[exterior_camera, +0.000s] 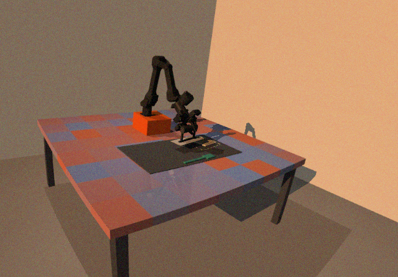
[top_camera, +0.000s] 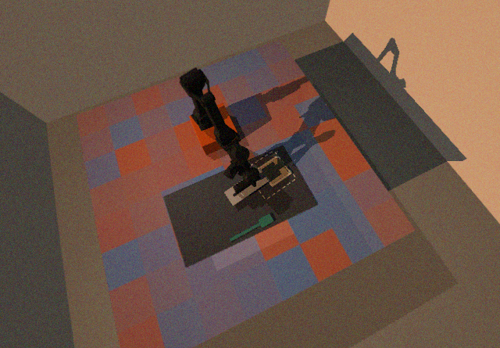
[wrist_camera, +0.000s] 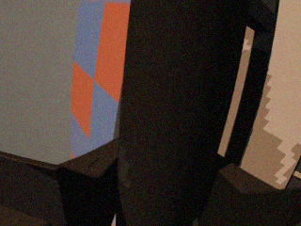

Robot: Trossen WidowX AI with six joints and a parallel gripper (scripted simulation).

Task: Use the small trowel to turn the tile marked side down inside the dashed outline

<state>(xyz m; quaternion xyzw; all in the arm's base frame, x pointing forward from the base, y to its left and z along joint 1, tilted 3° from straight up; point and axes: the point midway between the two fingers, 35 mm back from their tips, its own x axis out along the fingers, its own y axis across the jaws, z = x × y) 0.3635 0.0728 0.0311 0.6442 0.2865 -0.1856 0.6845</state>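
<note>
The dark mat lies 11 cm below my gripper tip, 8 cm to the right of it and 1 cm ahead of it. The rest, counted from my gripper tip: tile 13 cm to the left, 8 cm below, 5 cm behind; then trowel 15 cm ahead, 8 cm below, 7 cm to the right.
</note>
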